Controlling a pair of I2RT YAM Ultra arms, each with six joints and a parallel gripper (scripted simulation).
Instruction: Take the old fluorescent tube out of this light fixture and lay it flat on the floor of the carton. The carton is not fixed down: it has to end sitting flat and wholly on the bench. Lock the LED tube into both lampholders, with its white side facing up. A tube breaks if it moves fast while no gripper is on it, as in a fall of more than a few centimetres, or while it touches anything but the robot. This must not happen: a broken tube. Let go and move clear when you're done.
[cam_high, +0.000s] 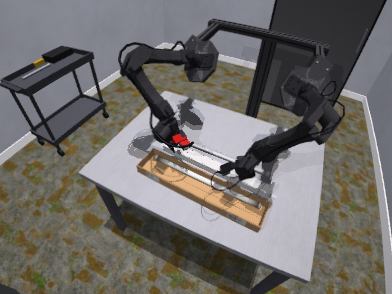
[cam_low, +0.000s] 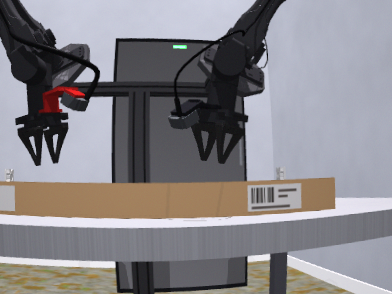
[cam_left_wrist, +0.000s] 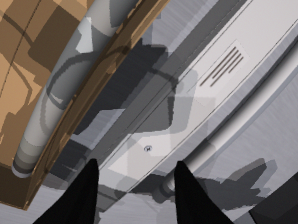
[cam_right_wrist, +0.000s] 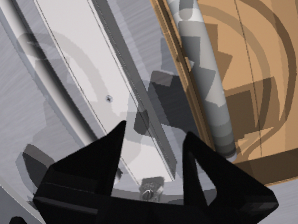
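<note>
Right now the light fixture is 50 mm behind my left hand, 140 mm to the right of it and 50 mm below it. The rest, counted from my left hand: carton (100 mm ahead, 150 mm to the right, 80 mm below); old fluorescent tube (50 mm ahead, 150 mm to the right, 90 mm below); LED tube (150 mm behind, 160 mm to the right, 90 mm below).
My right gripper is now 170 mm to the right of the LED tube, 150 mm past it and 90 mm above it. Round my right hand: light fixture: 190 mm to the left, 50 mm below, 50 mm behind; then carton: 180 mm to the left, 100 mm ahead, 70 mm below; then old fluorescent tube: 180 mm to the left, 80 mm below, 50 mm ahead.
</note>
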